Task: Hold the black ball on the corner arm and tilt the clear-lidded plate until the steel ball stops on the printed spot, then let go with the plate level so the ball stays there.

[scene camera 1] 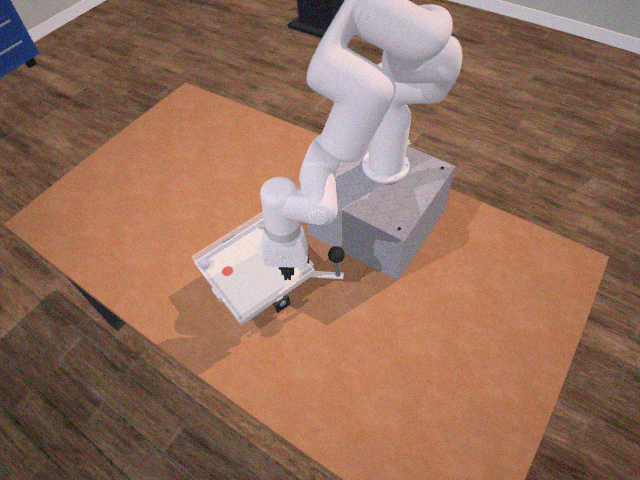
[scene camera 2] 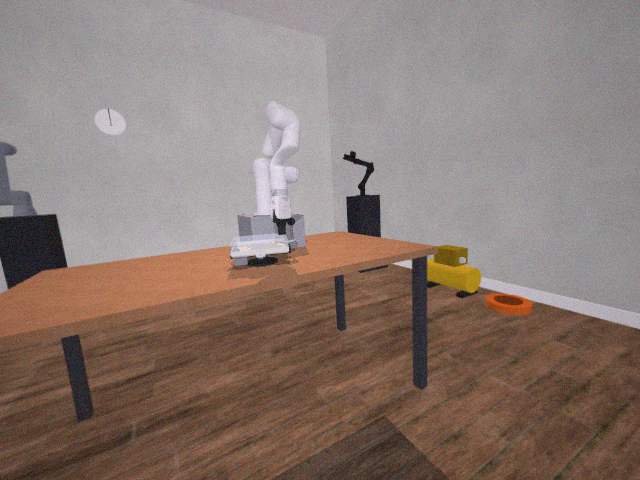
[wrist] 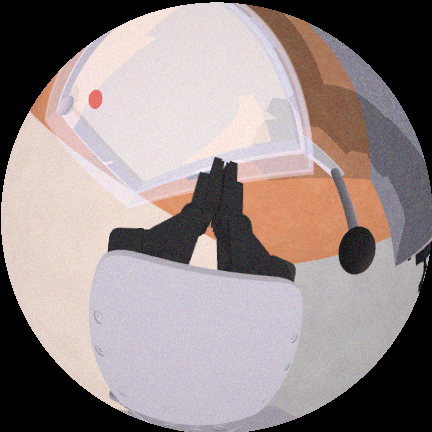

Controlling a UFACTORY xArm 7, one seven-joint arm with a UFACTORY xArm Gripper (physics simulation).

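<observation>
The white, clear-lidded plate [scene camera 1: 253, 289] [scene camera 2: 258, 249] [wrist: 190, 115] stands on the table, with the red printed spot [scene camera 1: 227, 271] [wrist: 95, 99] near its far left corner in scene camera 1. The steel ball [scene camera 1: 204, 262] [wrist: 65, 104] rests in that corner, close to the spot but off it. The black ball [scene camera 1: 336, 254] [scene camera 2: 291, 221] [wrist: 357, 250] tops a grey post on the arm that sticks out from the opposite corner. My gripper [scene camera 1: 287, 277] [scene camera 2: 281, 232] [wrist: 220, 173] is shut and empty, above the plate's edge near the arm, to the left of the black ball in scene camera 1.
The grey base block [scene camera 1: 372, 248] [scene camera 2: 248, 225] of the robot stands just behind the black ball. A small black part [scene camera 1: 281, 303] shows beside the plate's near side on the orange table top [scene camera 1: 413, 372] [scene camera 2: 155, 273]. Yellow equipment [scene camera 2: 452, 276] and an orange ring [scene camera 2: 491, 304] are on the floor.
</observation>
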